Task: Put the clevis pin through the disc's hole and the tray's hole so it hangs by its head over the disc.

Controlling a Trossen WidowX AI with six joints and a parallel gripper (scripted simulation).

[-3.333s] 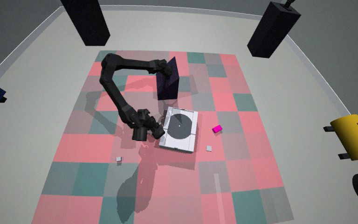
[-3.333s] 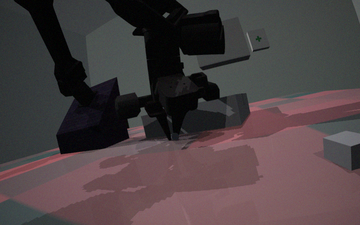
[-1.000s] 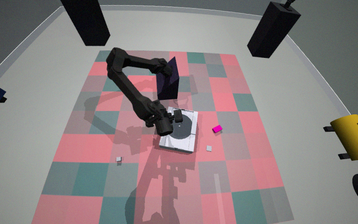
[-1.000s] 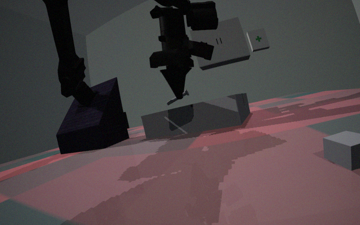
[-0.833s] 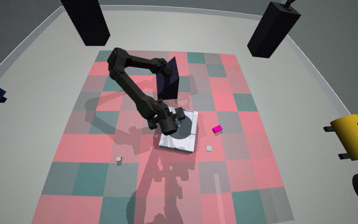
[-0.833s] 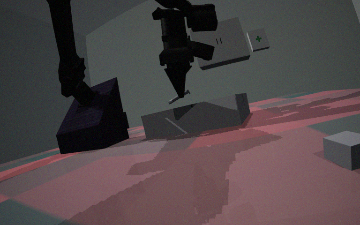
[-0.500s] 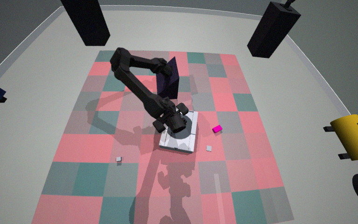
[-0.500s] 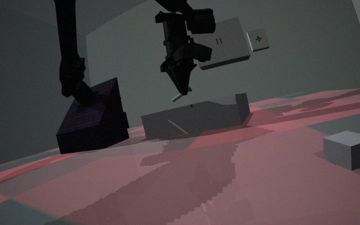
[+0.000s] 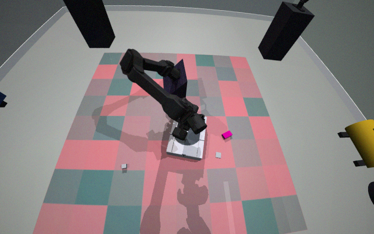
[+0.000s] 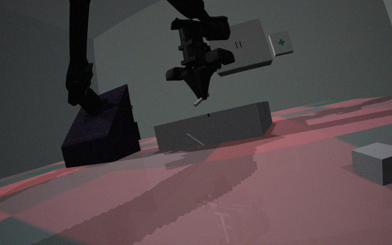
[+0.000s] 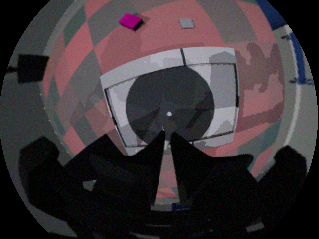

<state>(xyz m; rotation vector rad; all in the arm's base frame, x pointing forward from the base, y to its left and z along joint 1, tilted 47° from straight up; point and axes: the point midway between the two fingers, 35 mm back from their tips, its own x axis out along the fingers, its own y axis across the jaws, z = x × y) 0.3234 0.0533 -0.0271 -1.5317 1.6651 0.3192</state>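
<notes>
Right now my gripper tip is 10 mm short of the dark aluminium disc, 10 mm to the right of it and 40 mm above it. From my gripper tip the other things lie so: steel clevis pin: 10 mm to the right; grey cube: 190 mm ahead, 310 mm to the right, 90 mm below; steel tray: 20 mm ahead, 20 mm to the left, 50 mm below.
</notes>
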